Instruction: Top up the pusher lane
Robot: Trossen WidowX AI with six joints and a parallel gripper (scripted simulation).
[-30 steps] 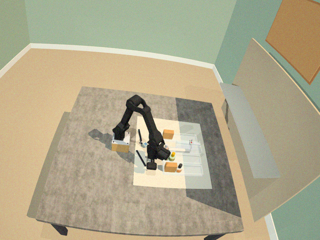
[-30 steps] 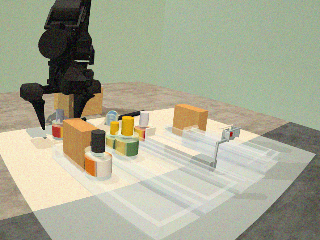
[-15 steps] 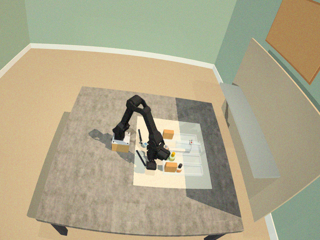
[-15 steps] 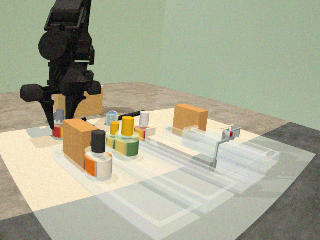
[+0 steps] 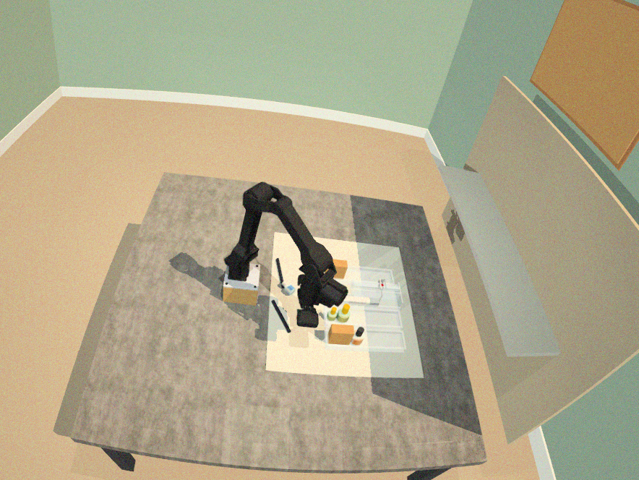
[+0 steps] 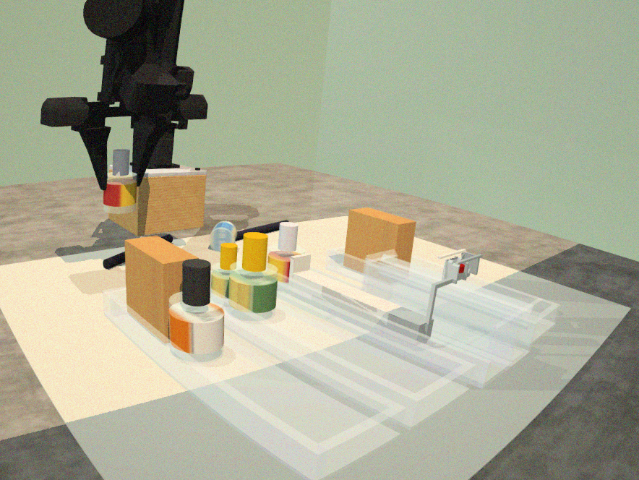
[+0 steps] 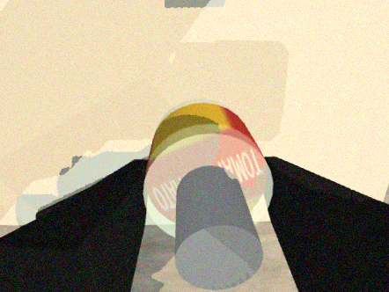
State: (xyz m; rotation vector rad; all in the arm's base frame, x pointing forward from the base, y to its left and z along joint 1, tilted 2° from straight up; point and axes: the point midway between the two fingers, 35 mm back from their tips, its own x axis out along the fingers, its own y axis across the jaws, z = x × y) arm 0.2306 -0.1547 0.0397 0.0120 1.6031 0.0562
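My gripper tip is 26 cm short of the clear sprung lane, 18 cm to the right of it and 8 cm above it.
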